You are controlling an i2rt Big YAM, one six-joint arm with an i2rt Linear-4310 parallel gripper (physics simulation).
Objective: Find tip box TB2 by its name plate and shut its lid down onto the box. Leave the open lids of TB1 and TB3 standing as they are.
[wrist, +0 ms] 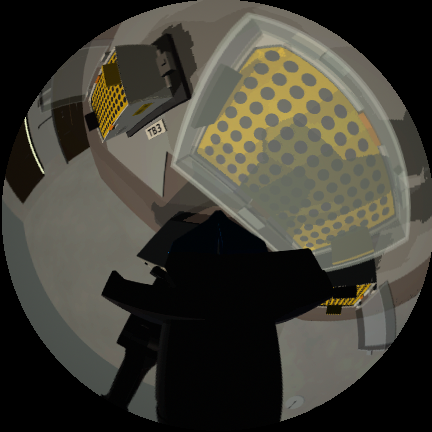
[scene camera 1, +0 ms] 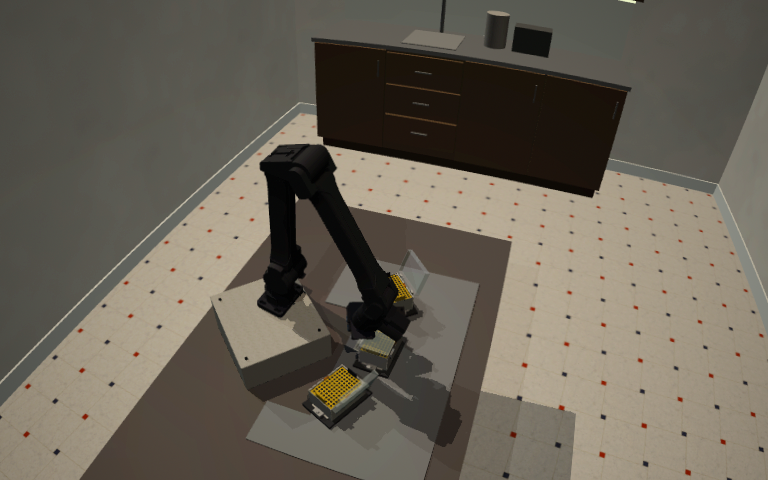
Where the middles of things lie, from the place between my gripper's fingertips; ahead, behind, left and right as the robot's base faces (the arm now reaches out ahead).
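With respect to the tip box (scene camera 1: 328, 391), my gripper is 60 mm short of it, 210 mm to the left of it and 20 mm below it.
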